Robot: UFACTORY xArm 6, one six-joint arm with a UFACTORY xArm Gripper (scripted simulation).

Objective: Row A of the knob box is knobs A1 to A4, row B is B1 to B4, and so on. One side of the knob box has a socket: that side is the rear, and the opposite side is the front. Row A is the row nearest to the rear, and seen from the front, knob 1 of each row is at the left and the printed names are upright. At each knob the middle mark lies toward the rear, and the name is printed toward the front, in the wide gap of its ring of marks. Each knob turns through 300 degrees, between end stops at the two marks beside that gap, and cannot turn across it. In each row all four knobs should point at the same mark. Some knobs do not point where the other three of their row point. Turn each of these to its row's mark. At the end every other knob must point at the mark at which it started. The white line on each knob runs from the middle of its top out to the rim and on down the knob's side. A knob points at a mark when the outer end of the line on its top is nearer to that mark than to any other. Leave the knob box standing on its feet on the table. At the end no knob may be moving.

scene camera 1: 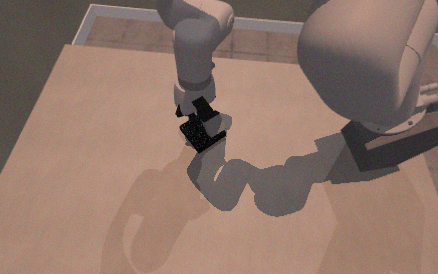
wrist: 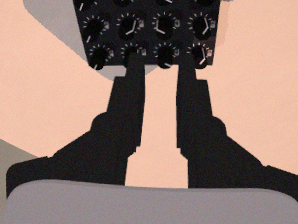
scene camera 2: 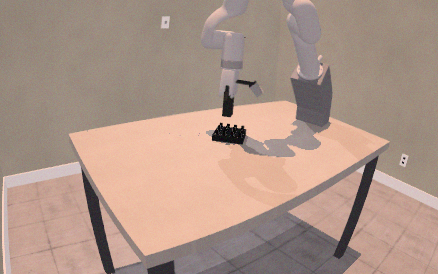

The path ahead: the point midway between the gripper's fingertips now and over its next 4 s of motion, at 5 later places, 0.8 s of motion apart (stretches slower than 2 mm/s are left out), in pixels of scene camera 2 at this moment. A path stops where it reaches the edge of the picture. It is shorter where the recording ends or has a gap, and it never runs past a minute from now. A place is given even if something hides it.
My gripper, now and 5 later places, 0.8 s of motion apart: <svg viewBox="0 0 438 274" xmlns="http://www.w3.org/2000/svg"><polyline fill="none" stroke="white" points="227,115 226,120 226,126 226,129 225,130 226,122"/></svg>
